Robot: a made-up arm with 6 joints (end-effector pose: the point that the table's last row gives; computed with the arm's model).
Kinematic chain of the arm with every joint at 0, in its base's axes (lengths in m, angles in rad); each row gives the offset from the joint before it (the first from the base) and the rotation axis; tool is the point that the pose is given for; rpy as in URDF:
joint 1: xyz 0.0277 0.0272 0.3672 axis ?
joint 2: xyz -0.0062 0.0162 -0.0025 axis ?
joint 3: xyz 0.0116 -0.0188 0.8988 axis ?
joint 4: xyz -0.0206 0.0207 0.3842 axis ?
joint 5: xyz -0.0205 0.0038 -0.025 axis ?
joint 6: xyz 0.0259 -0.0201 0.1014 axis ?
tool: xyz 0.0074 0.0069 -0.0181 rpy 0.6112 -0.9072 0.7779
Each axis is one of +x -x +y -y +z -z.
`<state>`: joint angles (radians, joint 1 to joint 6).
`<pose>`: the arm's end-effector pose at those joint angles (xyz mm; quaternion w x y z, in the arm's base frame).
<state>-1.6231 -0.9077 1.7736 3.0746 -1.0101 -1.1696</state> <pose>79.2 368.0 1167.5 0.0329 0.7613 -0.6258 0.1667</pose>
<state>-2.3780 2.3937 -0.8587 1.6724 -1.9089 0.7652</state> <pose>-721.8 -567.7 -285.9 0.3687 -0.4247 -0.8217 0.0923</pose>
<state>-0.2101 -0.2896 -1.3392 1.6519 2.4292 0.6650</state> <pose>-482.7 168.5 1197.9 0.9310 0.0997 0.3368 0.0998</pose>
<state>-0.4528 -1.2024 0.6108 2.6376 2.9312 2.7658</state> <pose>-849.8 483.4 930.2 0.3059 0.7075 0.5281 -0.3564</pose>
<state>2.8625 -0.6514 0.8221 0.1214 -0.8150 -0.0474</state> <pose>549.3 -123.7 1534.0 0.4783 -0.5414 -0.2089 -0.6591</pose>
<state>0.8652 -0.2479 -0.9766 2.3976 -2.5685 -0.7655</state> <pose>-260.5 -364.7 1401.2 0.6484 -0.7080 -0.1870 -0.2084</pose>
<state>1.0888 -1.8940 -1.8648 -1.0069 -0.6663 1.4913</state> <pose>-287.3 -442.4 -232.5 0.2314 0.3023 0.9004 0.2108</pose>
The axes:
joint 1: +z
joint 2: +y
joint 3: +y
joint 4: +z
joint 5: +y
joint 6: +z

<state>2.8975 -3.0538 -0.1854 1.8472 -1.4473 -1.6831</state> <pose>129.5 74.7 -931.8 0.8966 -0.2549 0.2173 0.2896</pose>
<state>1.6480 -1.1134 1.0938 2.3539 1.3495 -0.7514</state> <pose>16.9 -847.9 1113.2 0.3284 0.3214 -0.1805 -0.8696</pose>
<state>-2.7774 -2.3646 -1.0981 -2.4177 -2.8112 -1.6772</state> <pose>594.7 149.3 -550.7 0.8769 -0.1532 -0.2427 -0.3855</pose>
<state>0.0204 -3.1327 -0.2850 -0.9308 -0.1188 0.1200</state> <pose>148.5 41.2 -955.6 0.5618 0.1675 0.7875 -0.1900</pose>
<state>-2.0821 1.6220 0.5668 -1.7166 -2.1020 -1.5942</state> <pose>-441.2 -1072.6 130.3 0.7973 -0.4904 0.0414 -0.3495</pose>
